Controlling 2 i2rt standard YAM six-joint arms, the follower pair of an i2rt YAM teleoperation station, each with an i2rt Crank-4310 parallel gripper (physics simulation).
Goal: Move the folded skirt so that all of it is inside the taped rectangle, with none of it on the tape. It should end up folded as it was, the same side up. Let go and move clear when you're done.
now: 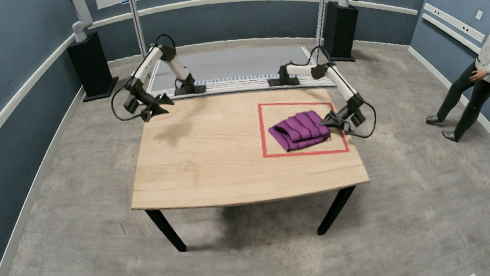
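The folded purple skirt (300, 131) lies on the table inside the red taped rectangle (261, 131). Its left corner is near the left tape, and its lower corner is close to the front tape with a narrow strip of wood between. Its right edge is partly hidden by my left gripper (324, 123), which comes in from the right across the right tape. The left fingertips are together at the skirt's upper right edge and appear shut on the fabric. My right gripper (170, 106) is open and empty, above the table's back left corner, far from the skirt.
The wooden table (210, 160) has its right edge just beyond the right tape. Both arm bases stand on the metal rail (235, 83) behind it. A person (462, 95) stands at the far right, away from the table. Black pedestals (92, 65) (341, 32) stand farther back.
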